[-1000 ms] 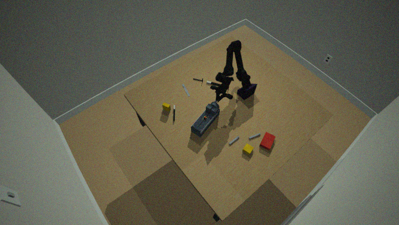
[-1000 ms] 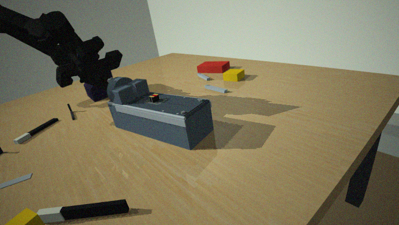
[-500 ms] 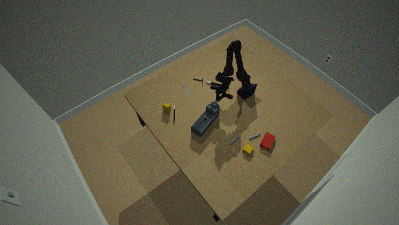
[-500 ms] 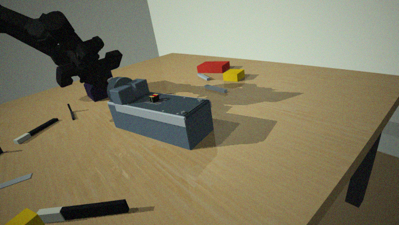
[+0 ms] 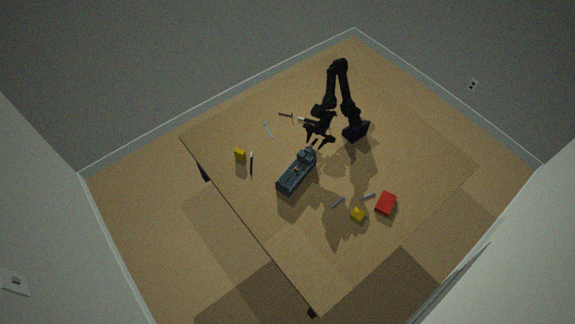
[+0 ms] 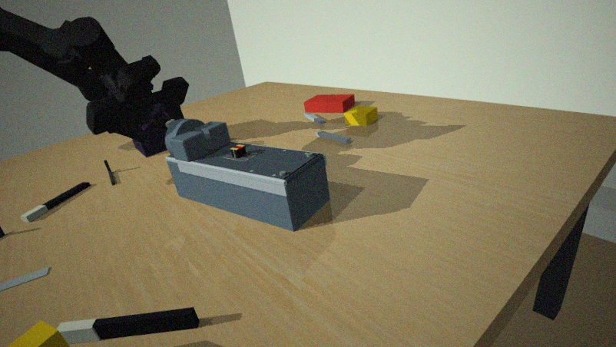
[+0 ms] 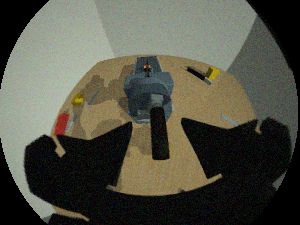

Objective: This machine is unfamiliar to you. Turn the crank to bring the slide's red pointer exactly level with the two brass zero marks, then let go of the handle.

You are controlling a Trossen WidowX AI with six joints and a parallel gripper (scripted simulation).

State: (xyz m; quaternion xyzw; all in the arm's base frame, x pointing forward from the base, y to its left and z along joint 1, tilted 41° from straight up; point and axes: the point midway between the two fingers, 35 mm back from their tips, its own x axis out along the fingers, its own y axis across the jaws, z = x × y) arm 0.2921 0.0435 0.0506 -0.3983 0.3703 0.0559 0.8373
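Right now the dark crank handle is 2 cm behind my gripper tip, 1 cm to the right of it and 2 cm above it. The rest, counted from my gripper tip: red pointer (15 cm ahead, 7 cm to the left, 1 cm below); red block (17 cm behind, 46 cm to the left, 8 cm below); grey bar (12 cm ahead, 30 cm to the right, 10 cm below).
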